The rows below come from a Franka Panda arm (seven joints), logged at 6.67 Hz.
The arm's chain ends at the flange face. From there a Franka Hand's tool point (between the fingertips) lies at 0.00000 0.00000 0.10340 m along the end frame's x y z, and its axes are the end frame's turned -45 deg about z.
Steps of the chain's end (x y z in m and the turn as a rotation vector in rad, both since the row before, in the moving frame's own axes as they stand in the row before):
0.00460 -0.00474 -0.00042 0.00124 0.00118 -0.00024
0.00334 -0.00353 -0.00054 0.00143 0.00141 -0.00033
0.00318 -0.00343 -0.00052 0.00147 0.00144 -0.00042
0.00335 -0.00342 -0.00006 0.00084 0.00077 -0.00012
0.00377 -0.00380 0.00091 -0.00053 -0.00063 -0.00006
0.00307 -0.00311 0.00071 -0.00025 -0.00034 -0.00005
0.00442 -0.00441 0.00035 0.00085 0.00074 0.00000
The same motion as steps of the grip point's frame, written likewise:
0.00678 -0.00010 -0.00042 0.00004 0.00171 -0.00024
0.00507 -0.00014 -0.00054 0.00001 0.00201 -0.00033
0.00489 -0.00018 -0.00052 0.00002 0.00206 -0.00042
0.00490 -0.00005 -0.00006 0.00005 0.00114 -0.00012
0.00527 -0.00003 0.00091 0.00007 -0.00082 -0.00006
0.00433 -0.00003 0.00071 0.00006 -0.00042 -0.00005
0.00636 0.00000 0.00035 0.00008 0.00112 0.00000

